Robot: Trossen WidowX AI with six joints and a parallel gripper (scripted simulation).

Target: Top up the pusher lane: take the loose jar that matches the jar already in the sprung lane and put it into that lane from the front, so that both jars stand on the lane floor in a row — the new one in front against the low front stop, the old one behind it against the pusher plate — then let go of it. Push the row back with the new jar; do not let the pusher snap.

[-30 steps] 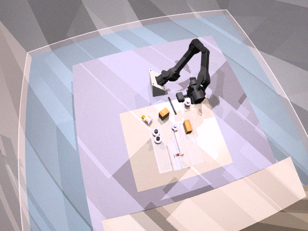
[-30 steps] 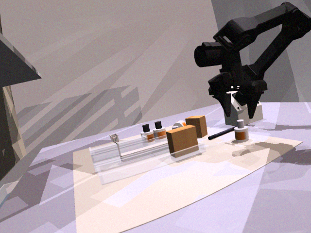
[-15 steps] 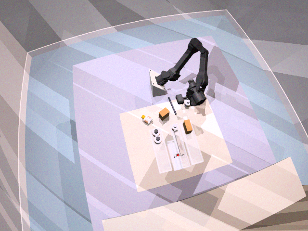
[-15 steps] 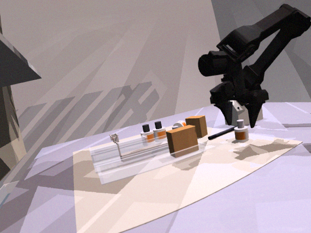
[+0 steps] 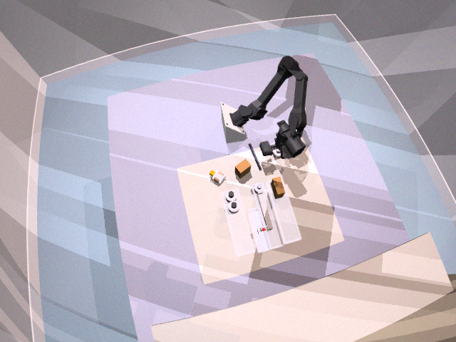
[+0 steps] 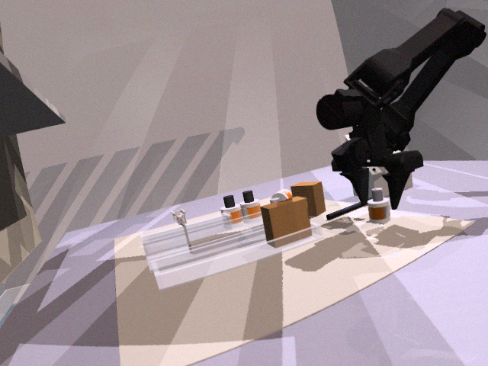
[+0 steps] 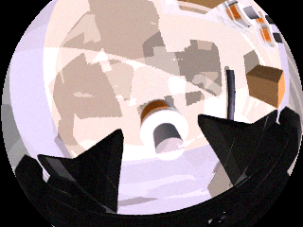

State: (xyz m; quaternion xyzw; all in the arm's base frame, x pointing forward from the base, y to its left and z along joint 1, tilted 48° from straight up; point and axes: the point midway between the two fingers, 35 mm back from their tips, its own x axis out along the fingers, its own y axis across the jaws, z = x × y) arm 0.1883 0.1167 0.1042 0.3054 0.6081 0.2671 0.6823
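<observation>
Now: gripper tip 110 mm to the left of the black rod, 20 mm past it and 20 mm above it. From my gripper tip the other things lie so: pusher plate 250 mm ahead, 180 mm to the right, 20 mm above.
</observation>
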